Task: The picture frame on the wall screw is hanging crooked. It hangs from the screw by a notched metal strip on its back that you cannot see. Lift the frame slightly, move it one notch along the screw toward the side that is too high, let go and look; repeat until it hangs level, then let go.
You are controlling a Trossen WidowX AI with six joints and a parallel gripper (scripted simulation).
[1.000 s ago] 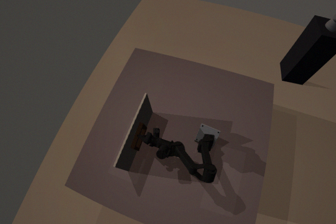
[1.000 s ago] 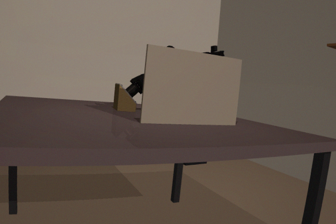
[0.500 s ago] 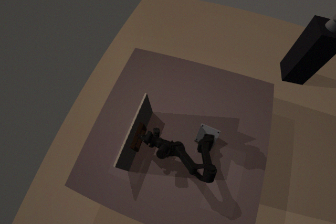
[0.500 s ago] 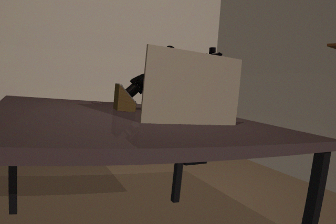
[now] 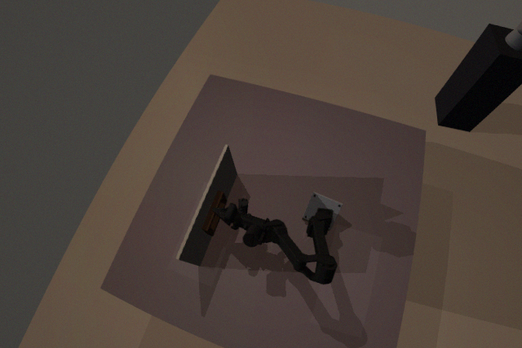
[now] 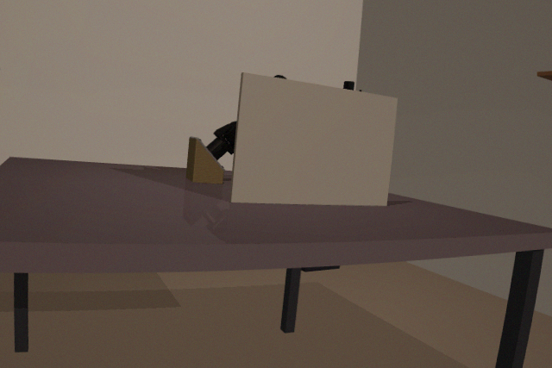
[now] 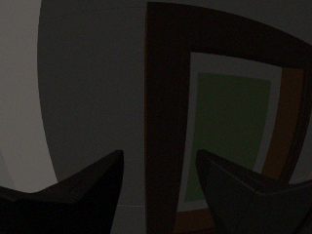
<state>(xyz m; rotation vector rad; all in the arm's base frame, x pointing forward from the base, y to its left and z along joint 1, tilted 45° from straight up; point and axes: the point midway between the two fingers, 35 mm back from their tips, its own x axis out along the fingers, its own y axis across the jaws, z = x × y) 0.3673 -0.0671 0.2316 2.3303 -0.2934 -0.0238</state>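
My gripper tip is now 1 cm short of the picture frame and 5 cm above it. Round my gripper tip: wall panel 2 cm ahead, 2 cm to the right, 6 cm below.
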